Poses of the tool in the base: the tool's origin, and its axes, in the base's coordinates. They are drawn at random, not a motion.
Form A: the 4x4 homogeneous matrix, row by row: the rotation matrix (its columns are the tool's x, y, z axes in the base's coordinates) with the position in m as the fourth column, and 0 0 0 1 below. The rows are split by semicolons.
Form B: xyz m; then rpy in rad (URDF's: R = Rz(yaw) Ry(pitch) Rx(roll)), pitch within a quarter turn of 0, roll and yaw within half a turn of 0. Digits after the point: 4 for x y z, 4 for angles.
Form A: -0.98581 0.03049 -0.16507 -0.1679; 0.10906 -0.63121 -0.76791 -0.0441; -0.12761 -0.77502 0.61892 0.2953; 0 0 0 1
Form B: -0.1679 -0.0441 0.2953 -0.8969 0.1280 3.0314
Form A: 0.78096 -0.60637 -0.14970 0.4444; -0.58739 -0.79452 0.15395 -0.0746; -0.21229 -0.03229 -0.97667 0.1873; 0 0 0 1
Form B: 0.4444 -0.0746 0.1873 -3.1085 0.2139 -0.6449
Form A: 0.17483 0.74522 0.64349 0.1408; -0.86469 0.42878 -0.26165 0.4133; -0.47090 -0.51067 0.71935 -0.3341; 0 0 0 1
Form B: 0.1408 0.4133 -0.3341 -0.6173 0.4903 -1.3713
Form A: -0.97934 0.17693 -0.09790 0.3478; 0.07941 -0.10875 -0.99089 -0.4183; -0.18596 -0.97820 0.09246 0.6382; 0 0 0 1
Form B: 0.3478 -0.4183 0.6382 -1.4766 0.1871 3.0607
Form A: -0.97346 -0.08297 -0.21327 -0.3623; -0.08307 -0.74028 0.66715 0.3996; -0.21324 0.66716 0.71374 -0.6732; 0 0 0 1
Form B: -0.3623 0.3996 -0.6732 0.7517 0.2149 -3.0565
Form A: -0.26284 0.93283 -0.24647 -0.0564; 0.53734 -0.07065 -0.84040 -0.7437; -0.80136 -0.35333 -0.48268 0.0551; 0 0 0 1
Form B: -0.0564 -0.7437 0.0551 -2.5097 0.9296 2.0257
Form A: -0.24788 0.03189 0.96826 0.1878; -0.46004 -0.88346 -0.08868 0.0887; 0.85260 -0.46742 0.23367 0.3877; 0 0 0 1
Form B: 0.1878 0.0887 0.3877 -1.1072 -1.0209 -2.0650
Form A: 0.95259 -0.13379 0.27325 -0.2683; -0.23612 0.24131 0.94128 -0.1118; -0.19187 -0.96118 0.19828 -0.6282; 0 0 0 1
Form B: -0.2683 -0.1118 -0.6282 -1.3674 0.1931 -0.2430
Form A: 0.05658 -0.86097 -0.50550 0.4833; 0.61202 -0.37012 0.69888 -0.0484; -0.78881 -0.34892 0.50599 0.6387; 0 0 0 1
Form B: 0.4833 -0.0484 0.6387 -0.6037 0.9089 1.4786
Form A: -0.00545 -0.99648 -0.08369 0.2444; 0.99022 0.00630 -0.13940 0.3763; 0.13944 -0.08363 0.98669 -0.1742; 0 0 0 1
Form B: 0.2444 0.3763 -0.1742 -0.0846 -0.1399 1.5763
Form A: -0.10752 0.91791 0.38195 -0.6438; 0.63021 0.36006 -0.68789 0.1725; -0.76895 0.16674 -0.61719 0.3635; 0 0 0 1
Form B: -0.6438 0.1725 0.3635 2.8777 0.8772 1.7398
